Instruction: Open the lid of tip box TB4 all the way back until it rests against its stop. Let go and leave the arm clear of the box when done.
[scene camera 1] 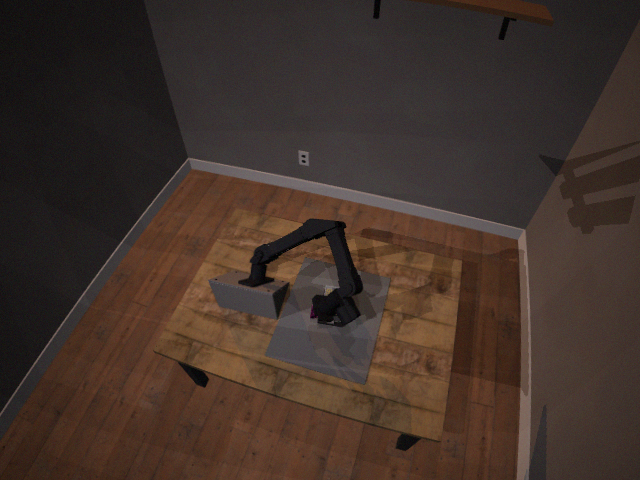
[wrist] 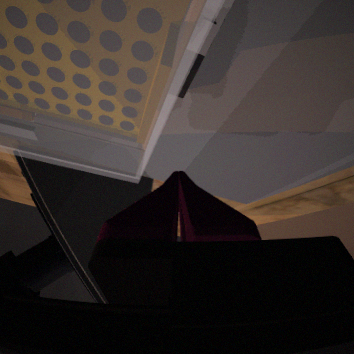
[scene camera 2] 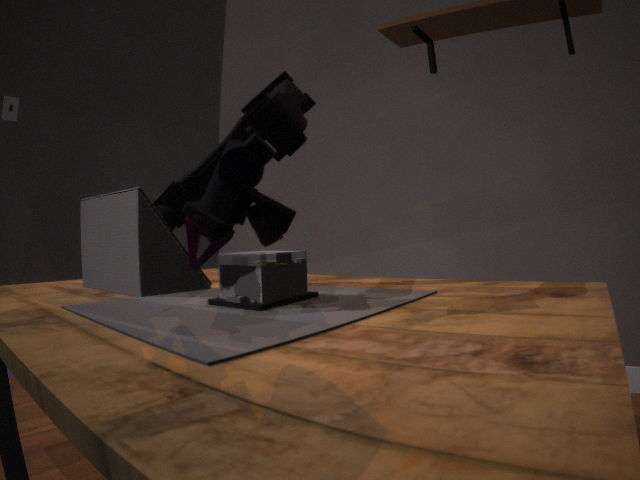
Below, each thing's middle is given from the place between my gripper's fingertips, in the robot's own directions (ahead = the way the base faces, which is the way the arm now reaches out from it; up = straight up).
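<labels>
With the lid [wrist: 92, 92], my gripper is 6 cm short of it, 10 cm to the right of it and 1 cm below it. The grey mat [scene camera 2: 183, 324] lies 6 cm ahead of my hand, 7 cm to the left of it and 6 cm below. And the tip box [scene camera 2: 258, 288] is 2 cm below my hand, 6 cm ahead of it and 10 cm to the left.
</labels>
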